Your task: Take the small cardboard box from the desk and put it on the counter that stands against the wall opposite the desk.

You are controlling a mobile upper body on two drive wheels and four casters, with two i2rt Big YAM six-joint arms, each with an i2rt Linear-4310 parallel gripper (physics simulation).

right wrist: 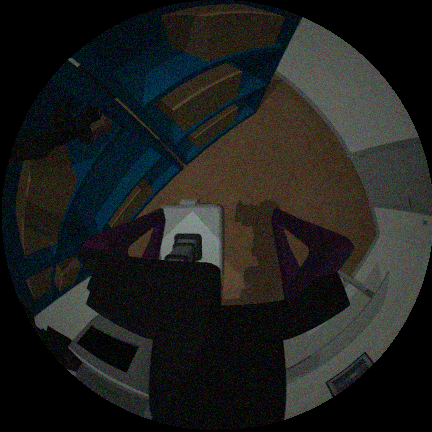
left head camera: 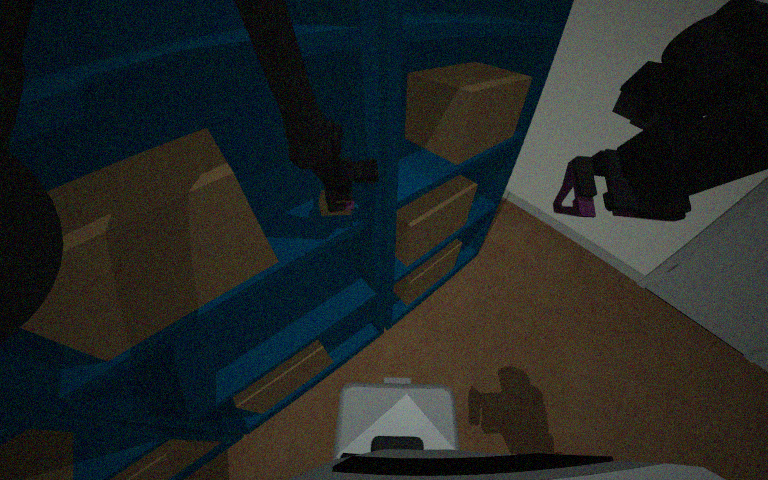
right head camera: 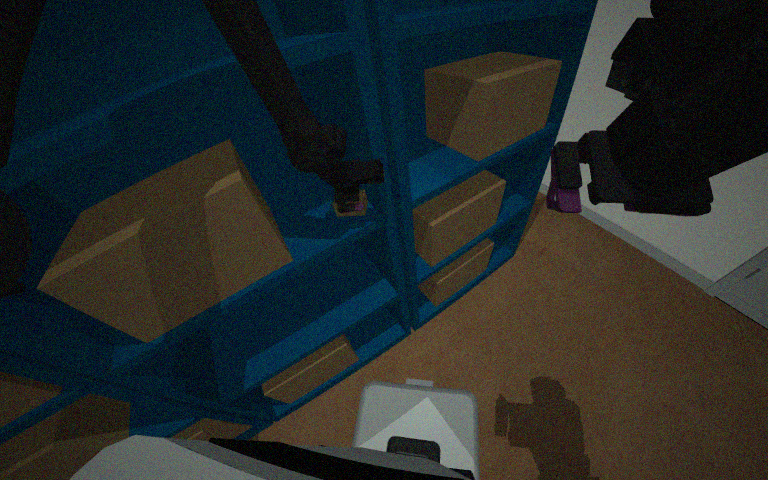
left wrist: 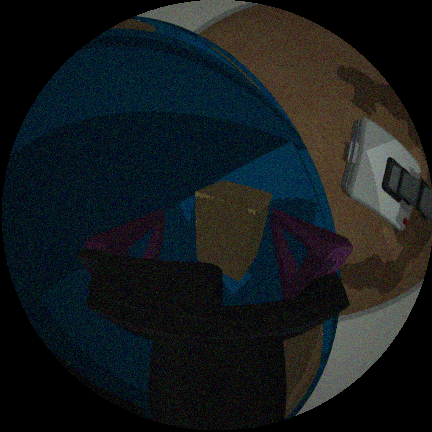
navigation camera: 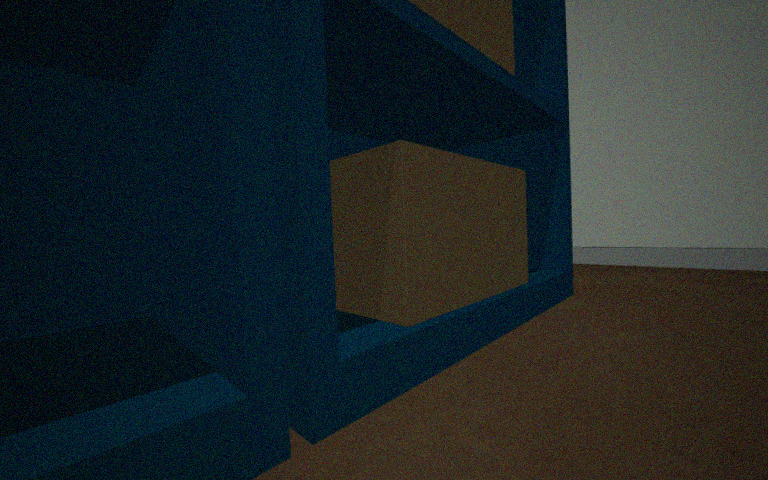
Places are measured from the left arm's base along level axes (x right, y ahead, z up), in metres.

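Pixels of known places: left gripper, fingertip midpoint: [right wrist: 101,118] [left head camera: 346,193] [right head camera: 359,194] [left wrist: 217,214]; right gripper, fingertip midpoint: [right wrist: 218,213] [left head camera: 584,209] [right head camera: 586,204].
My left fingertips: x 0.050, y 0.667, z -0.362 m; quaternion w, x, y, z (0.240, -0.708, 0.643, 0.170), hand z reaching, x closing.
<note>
Behind a point stands the place of what it marks.
The small cardboard box [left wrist: 230,225] {x 0.039, y 0.656, z -0.369 m} stands on a blue shelf board, tilted, between the spread purple fingers of my left gripper [left wrist: 217,214] {x 0.050, y 0.667, z -0.362 m}, with a gap on each side. The left gripper is open. In the head views the left gripper [left head camera: 338,202] {x 0.050, y 0.667, z -0.362 m} [right head camera: 350,202] {x 0.050, y 0.667, z -0.362 m} reaches into the blue shelving unit [left head camera: 301,229] {x -0.075, y 0.576, z -0.419 m} and covers most of the small box [left head camera: 327,206] {x -0.003, y 0.634, z -0.383 m} [right head camera: 354,206]. My right gripper [left head camera: 574,202] {x 0.453, y 0.352, z -0.130 m} [right head camera: 564,197] is open and empty, held in the air in front of the white wall at the right; its fingers [right wrist: 219,238] {x 0.453, y 0.352, z -0.130 m} also show in the right wrist view.
Large cardboard boxes [left head camera: 201,224] {x -0.177, y 0.396, z -0.220 m} [left head camera: 463,107] {x 0.410, y 0.940, z -0.205 m} and flatter boxes [left head camera: 432,214] {x 0.349, y 0.860, z -0.614 m} [left head camera: 284,376] {x -0.279, y 0.306, z -1.081 m} fill the other shelf bays. A blue upright post [left head camera: 387,190] {x 0.167, y 0.677, z -0.357 m} stands just right of the left gripper. The brown floor [left head camera: 515,310] {x 1.027, y 0.811, z -1.409 m} lies to the right. My grey base [left head camera: 396,414] {x 0.221, y 0.189, z -1.150 m} is below.
</note>
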